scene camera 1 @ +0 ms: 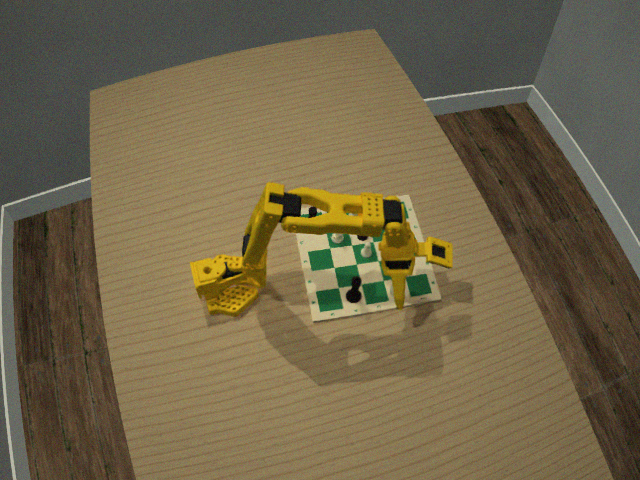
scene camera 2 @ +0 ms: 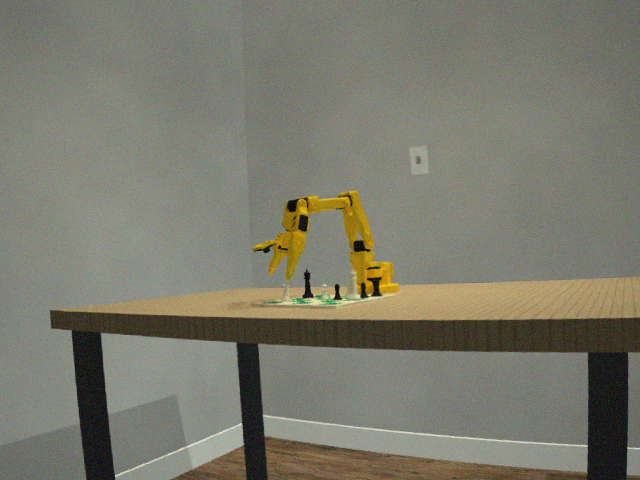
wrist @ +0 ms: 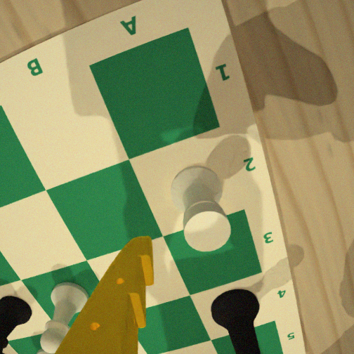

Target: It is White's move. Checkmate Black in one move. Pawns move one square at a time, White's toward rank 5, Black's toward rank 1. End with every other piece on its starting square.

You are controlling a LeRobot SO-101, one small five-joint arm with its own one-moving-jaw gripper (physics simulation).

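Frame: origin at the arm's base, x ahead, y left, z up, level; metres.
Where they show: hand, tool point: (scene camera 1: 403, 267) (scene camera 2: 287, 278); arm's base, link origin: (scene camera 1: 239, 284).
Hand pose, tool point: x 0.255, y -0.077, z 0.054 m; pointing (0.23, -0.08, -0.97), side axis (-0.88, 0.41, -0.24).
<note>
Things, the pixels of their top centre, and the offset from my tool point. "spot": a spot on its surface instead.
- board, surface spot: (scene camera 1: 319, 314) spot: 0.016 m right, 0.144 m back, 0.048 m down
- black king, top centre: (scene camera 1: 357, 278) (scene camera 2: 306, 269) 0.002 m right, 0.081 m back, 0.015 m up
- white pawn, top centre: (scene camera 1: 368, 243) (scene camera 2: 323, 284) 0.069 m left, 0.034 m back, 0.017 m down
- large white piece, top centre: (scene camera 2: 353, 268) 0.143 m left, 0.026 m back, 0.015 m up
- black rook, top centre: (scene camera 1: 312, 210) (scene camera 2: 375, 280) 0.158 m left, 0.101 m back, 0.015 m down
A short white piece with a flat round top, rook-like (wrist: 196, 187) (scene camera 2: 285, 293), stands upright on A2 of the board (wrist: 52, 47) (scene camera 1: 319, 314). The gripper (scene camera 2: 279, 275) (scene camera 1: 399, 305) is open and empty, above that piece and clear of it. In the wrist view one jaw shows, left of the piece; the moving jaw is out of the picture. The black king (scene camera 2: 307, 286) (scene camera 1: 354, 294) (wrist: 235, 305) stands on A4. A white pawn (wrist: 69, 296) (scene camera 1: 366, 251) (scene camera 2: 324, 293) stands on C3. In scene camera 1 the gripper hides the A2 piece.
A black pawn (scene camera 2: 337, 292), a large white piece (scene camera 2: 352, 286), another black pawn (scene camera 2: 363, 290) and a black rook (scene camera 2: 376, 286) stand toward the arm's base (scene camera 1: 227, 279). The arm (scene camera 1: 330, 211) crosses over the board's far side and hides part of it.
</note>
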